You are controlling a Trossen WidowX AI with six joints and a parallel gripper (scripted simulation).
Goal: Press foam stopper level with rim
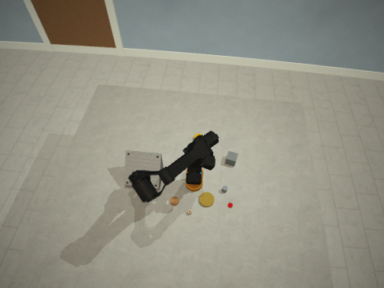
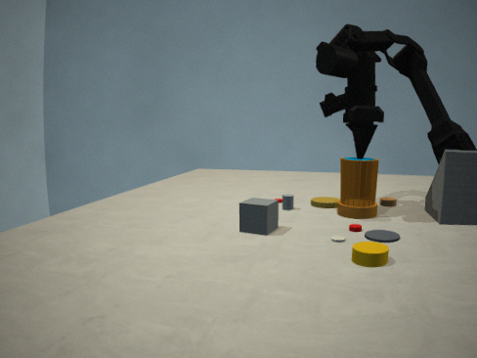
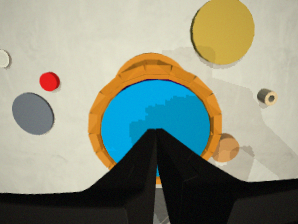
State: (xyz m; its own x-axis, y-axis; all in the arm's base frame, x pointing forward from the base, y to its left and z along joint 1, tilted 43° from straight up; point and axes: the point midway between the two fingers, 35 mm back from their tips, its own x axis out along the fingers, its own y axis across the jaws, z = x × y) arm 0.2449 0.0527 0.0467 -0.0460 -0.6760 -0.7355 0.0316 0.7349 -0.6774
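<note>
Now: the blue foam stopper 40 mm below my hand. The rest, counted from my hand: red disc (140 mm below, 120 mm to the left, 20 mm ahead); then brown disc (140 mm below, 100 mm to the right, 90 mm behind); then mustard disc (140 mm below, 80 mm to the right, 60 mm ahead).
</note>
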